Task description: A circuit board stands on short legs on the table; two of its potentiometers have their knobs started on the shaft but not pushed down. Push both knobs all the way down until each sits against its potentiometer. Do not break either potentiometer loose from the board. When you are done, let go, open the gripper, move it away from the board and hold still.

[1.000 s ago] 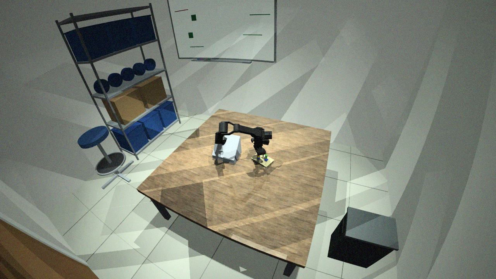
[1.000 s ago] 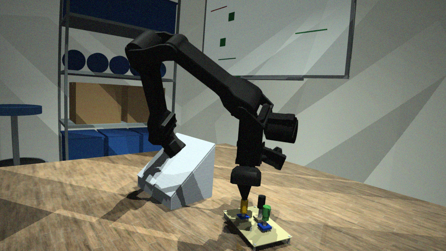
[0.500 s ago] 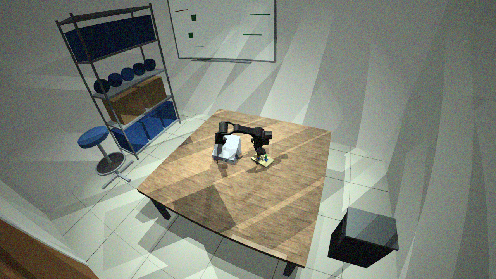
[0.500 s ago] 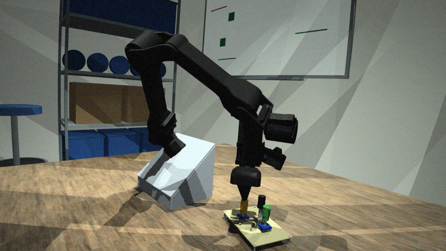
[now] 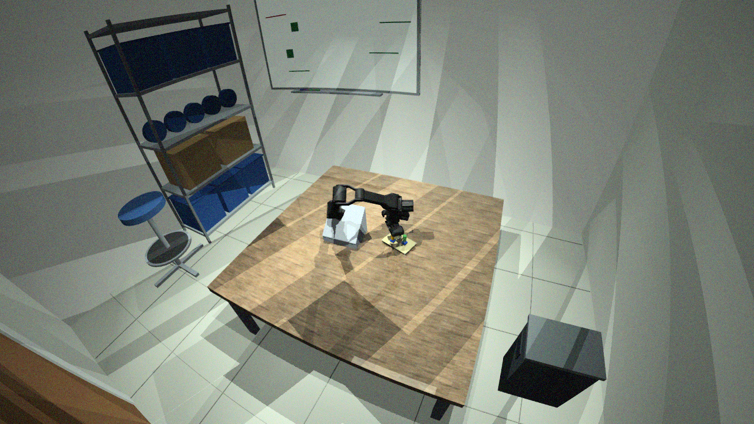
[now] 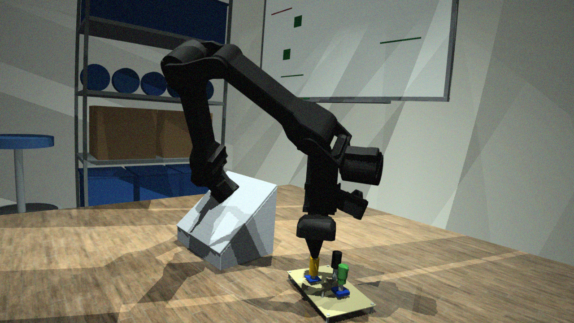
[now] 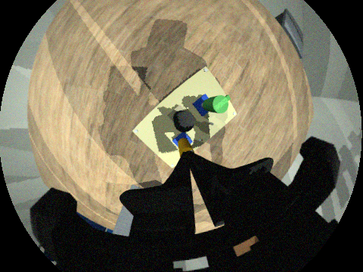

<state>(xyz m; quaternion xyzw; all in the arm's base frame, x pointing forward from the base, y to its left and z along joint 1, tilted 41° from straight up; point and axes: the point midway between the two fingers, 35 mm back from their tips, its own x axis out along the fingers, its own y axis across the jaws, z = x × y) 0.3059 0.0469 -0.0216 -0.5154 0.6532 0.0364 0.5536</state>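
Right now my gripper tip is 10 mm above the yellow knob. From my gripper tip the other things lie so: green knob 70 mm ahead, 10 mm to the left.
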